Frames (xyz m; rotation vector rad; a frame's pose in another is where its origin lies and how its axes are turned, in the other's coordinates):
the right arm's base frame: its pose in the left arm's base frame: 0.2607 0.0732 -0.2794 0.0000 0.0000 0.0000
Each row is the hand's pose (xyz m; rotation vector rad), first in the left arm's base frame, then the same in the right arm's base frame.
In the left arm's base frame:
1: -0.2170 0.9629 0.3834 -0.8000 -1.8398 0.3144
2: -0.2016 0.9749 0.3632 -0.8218 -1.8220 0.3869
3: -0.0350 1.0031 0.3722 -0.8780 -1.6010 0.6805
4: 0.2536 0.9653 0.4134 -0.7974 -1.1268 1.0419
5: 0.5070 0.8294 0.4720 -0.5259 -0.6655 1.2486
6: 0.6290 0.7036 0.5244 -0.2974 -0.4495 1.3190
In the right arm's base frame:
1: -0.4777 0.8897 0.6628 -0.8000 -1.8398 0.3144
2: -0.4623 0.9017 0.6426 -0.8218 -1.8220 0.3869
3: -0.2957 0.9299 0.6516 -0.8780 -1.6010 0.6805
4: -0.0071 0.8921 0.6928 -0.7974 -1.1268 1.0419
5: 0.2463 0.7562 0.7514 -0.5259 -0.6655 1.2486
6: 0.3683 0.6304 0.8038 -0.2974 -0.4495 1.3190

